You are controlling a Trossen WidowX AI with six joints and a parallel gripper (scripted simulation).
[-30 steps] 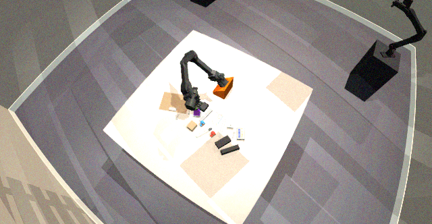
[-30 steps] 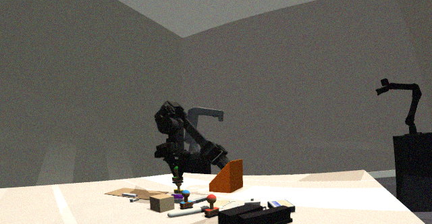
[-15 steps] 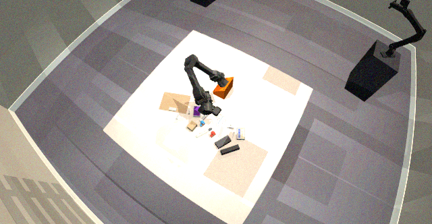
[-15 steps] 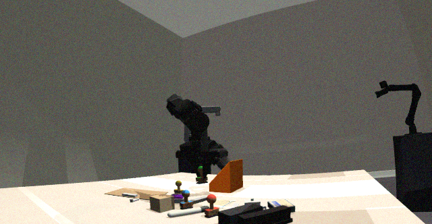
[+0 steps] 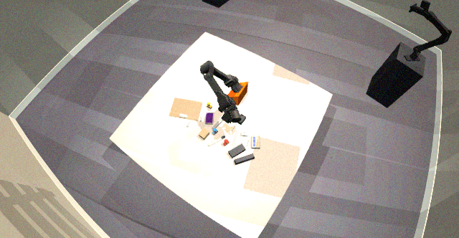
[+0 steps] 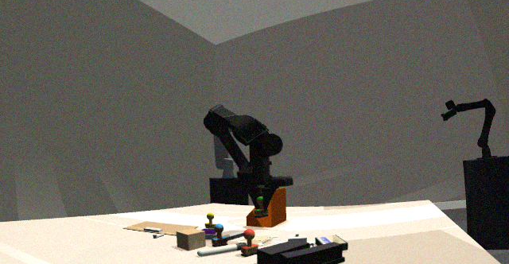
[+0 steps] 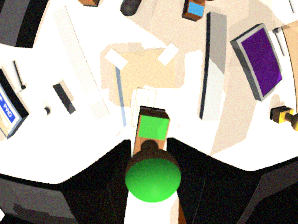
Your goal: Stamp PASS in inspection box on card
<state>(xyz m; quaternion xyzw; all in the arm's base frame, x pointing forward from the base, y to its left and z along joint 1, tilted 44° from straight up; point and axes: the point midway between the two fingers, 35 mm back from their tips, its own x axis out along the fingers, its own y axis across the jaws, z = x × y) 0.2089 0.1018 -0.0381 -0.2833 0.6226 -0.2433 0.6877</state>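
My gripper tip is 10 mm short of the white card and 90 mm above it. Also, from my gripper tip: blue-knobbed stamp 120 mm ahead, 60 mm to the right, 70 mm below; red-knobbed stamp 140 mm ahead, 60 mm to the left, 70 mm below; green-knobbed stamp right at my gripper tip.
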